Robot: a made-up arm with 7 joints. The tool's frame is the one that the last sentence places.
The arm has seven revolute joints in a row. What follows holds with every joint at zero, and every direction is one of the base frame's.
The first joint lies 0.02 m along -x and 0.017 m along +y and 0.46 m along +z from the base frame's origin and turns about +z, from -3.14 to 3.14 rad.
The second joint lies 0.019 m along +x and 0.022 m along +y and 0.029 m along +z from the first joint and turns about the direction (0, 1, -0.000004), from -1.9 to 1.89 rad.
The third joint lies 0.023 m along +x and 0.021 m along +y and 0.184 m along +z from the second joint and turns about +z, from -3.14 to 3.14 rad.
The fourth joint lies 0.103 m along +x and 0.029 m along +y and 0.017 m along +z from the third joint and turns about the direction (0, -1, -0.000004), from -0.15 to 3.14 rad.
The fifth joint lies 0.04 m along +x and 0.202 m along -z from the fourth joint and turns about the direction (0, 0.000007, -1), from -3.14 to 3.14 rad.
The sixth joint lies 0.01 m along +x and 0.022 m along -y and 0.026 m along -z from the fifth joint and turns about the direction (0, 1, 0.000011), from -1.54 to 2.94 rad.
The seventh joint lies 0.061 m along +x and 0.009 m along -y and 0.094 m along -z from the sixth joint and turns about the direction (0, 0.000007, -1), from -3.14 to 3.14 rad.
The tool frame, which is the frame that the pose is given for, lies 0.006 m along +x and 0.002 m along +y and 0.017 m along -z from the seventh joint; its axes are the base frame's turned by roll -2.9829, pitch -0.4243 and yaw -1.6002 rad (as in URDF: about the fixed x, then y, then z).
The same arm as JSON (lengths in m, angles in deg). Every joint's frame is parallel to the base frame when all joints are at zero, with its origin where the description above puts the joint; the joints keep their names.
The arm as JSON. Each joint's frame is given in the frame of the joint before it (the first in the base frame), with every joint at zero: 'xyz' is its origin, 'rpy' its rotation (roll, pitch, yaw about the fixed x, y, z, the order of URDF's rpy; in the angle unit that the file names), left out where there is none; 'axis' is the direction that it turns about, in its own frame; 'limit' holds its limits. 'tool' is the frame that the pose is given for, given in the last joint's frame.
{"units": {"length": "m", "angle": "deg"}, "joints": [
  {"name": "joint 1", "type": "revolute", "origin": {"xyz": [-0.02, 0.017, 0.46]}, "axis": [0.0, 0.0, 1.0], "limit": {"lower": -179.91, "upper": 179.91}},
  {"name": "joint 2", "type": "revolute", "origin": {"xyz": [0.019, 0.022, 0.029]}, "axis": [0.0, 1.0, 0.0], "limit": {"lower": -108.86, "upper": 108.29}},
  {"name": "joint 3", "type": "revolute", "origin": {"xyz": [0.023, 0.021, 0.184]}, "axis": [0.0, 0.0, 1.0], "limit": {"lower": -179.91, "upper": 179.91}},
  {"name": "joint 4", "type": "revolute", "origin": {"xyz": [0.103, 0.029, 0.017]}, "axis": [0.0, -1.0, 0.0], "limit": {"lower": -8.59, "upper": 179.91}},
  {"name": "joint 5", "type": "revolute", "origin": {"xyz": [0.04, 0.0, -0.202]}, "axis": [0.0, 0.0, -1.0], "limit": {"lower": -179.91, "upper": 179.91}},
  {"name": "joint 6", "type": "revolute", "origin": {"xyz": [0.01, -0.022, -0.026]}, "axis": [0.0, 1.0, 0.0], "limit": {"lower": -88.24, "upper": 168.45}},
  {"name": "joint 7", "type": "revolute", "origin": {"xyz": [0.061, -0.009, -0.094]}, "axis": [0.0, 0.0, -1.0], "limit": {"lower": -179.91, "upper": 179.91}}
], "tool": {"origin": {"xyz": [0.006, 0.002, -0.017], "rpy": [-170.91, -24.31, -91.68]}}}

